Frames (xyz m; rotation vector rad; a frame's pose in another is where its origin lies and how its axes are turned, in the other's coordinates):
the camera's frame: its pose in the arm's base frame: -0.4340 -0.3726 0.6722 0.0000 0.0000 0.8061
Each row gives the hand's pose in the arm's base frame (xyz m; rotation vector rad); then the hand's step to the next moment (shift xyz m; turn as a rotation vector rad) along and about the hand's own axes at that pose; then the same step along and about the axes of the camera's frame.
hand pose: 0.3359 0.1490 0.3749 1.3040 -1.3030 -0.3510
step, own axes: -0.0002 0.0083 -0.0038 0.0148 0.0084 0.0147
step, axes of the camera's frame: 0.0030 0.0037 0.0078 -0.0196 -0.0033 0.0105
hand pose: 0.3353 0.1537 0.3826 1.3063 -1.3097 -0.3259
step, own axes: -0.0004 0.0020 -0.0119 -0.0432 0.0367 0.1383
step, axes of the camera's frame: 0.0111 -0.0014 0.0046 -0.1171 0.0884 -0.0282
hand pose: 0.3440 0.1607 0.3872 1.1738 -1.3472 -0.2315
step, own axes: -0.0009 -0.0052 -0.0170 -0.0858 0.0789 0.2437
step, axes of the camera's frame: 0.0164 -0.0069 -0.0009 -0.2033 0.1721 -0.0451
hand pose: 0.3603 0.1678 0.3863 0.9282 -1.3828 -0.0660
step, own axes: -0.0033 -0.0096 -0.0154 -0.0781 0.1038 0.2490
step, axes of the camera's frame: 0.0141 -0.0097 -0.0069 -0.2063 0.1889 -0.0248
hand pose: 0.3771 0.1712 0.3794 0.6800 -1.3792 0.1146
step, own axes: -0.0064 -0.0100 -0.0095 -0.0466 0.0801 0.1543
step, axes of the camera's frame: 0.0069 -0.0091 -0.0100 -0.1238 0.1304 -0.0077
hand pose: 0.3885 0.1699 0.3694 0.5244 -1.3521 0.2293
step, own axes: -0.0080 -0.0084 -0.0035 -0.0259 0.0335 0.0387
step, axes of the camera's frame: 0.0003 -0.0067 -0.0101 -0.0276 0.0487 -0.0126
